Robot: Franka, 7 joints.
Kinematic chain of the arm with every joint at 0, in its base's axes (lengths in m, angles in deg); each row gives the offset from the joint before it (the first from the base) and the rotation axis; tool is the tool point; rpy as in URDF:
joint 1: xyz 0 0 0.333 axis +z
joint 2: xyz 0 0 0 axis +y
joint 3: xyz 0 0 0.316 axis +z
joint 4: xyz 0.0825 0 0 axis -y
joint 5: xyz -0.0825 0 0.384 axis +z
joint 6: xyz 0 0 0 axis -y
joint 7: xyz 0.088 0 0 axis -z
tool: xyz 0 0 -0.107 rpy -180 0 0
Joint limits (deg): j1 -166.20..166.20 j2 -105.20..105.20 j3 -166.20..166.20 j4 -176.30..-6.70 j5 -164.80..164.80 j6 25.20..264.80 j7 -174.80..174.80
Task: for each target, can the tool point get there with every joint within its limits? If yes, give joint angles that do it. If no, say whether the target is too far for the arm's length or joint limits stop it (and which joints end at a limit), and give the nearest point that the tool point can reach.
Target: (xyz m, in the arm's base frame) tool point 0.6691 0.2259 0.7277
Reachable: yes | joints 32.77 43.87 -15.94 -38.13 -116.46 82.66 4.80
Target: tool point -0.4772 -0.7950 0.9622
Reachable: no: too far | nearest point -0.3653 -0.6087 0.8147 | short by 0.263 m
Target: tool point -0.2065 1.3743 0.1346
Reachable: no: too far | nearest point -0.1262 0.8399 0.2118 | short by 0.546 m
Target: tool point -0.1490 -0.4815 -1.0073
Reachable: no: too far | nearest point -0.1127 -0.3641 -0.3517 | short by 0.667 m
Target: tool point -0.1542 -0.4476 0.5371
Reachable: yes | joints -84.42 -20.63 -15.65 -140.39 -138.91 97.95 -34.89
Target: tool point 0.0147 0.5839 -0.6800
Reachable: no: too far | nearest point 0.0116 0.4603 -0.3304 | short by 0.371 m
